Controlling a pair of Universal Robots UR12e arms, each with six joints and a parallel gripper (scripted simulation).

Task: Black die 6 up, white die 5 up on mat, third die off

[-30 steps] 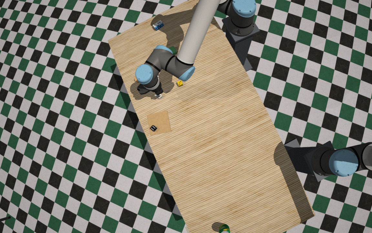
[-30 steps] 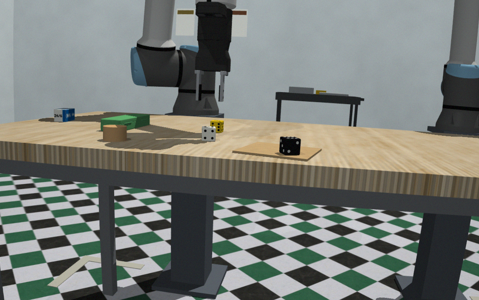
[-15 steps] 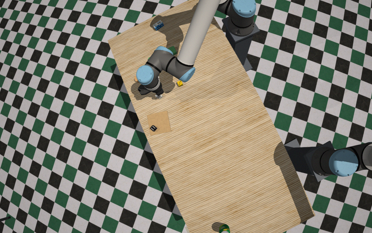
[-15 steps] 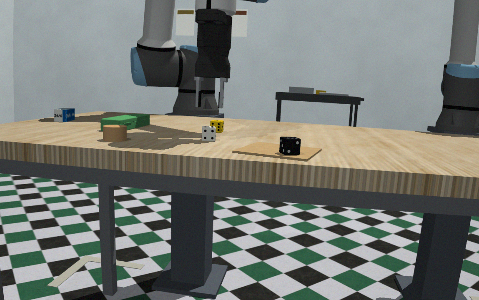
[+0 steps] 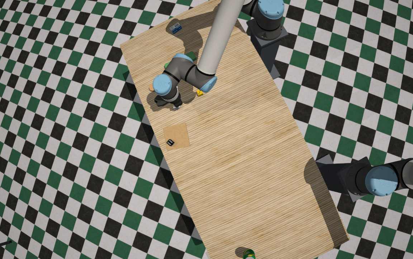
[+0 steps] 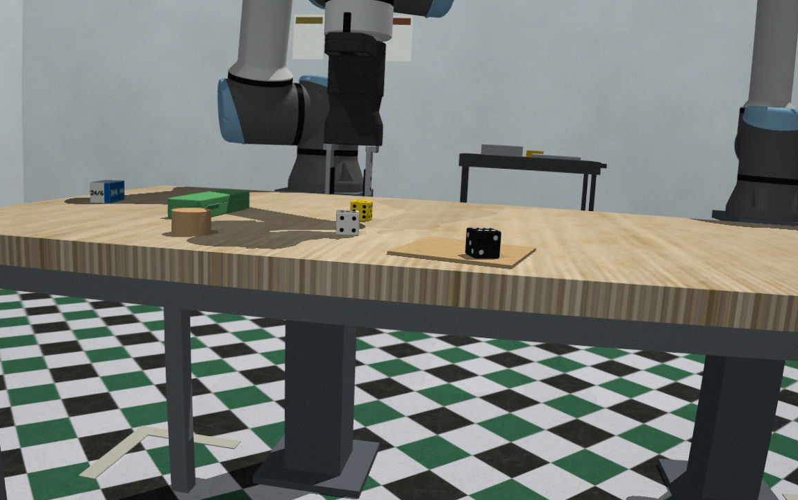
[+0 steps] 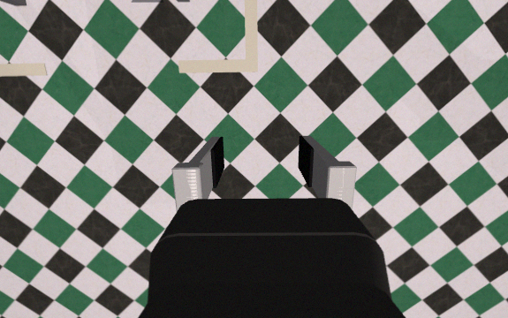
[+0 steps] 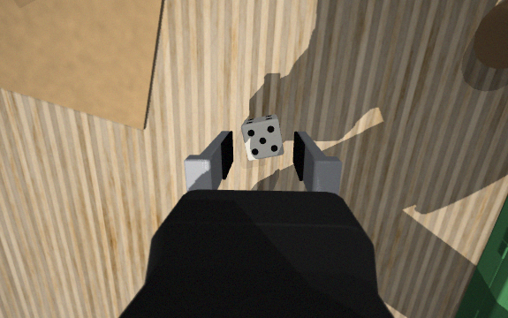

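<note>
Now: the white die 5 cm below my right hand. The rest, counted from my right hand: brown cylinder: 8 cm ahead, 19 cm to the right, 5 cm below; yellow die: 16 cm behind, 1 cm to the right, 5 cm below; tan mat: 9 cm ahead, 16 cm to the left, 7 cm below.
</note>
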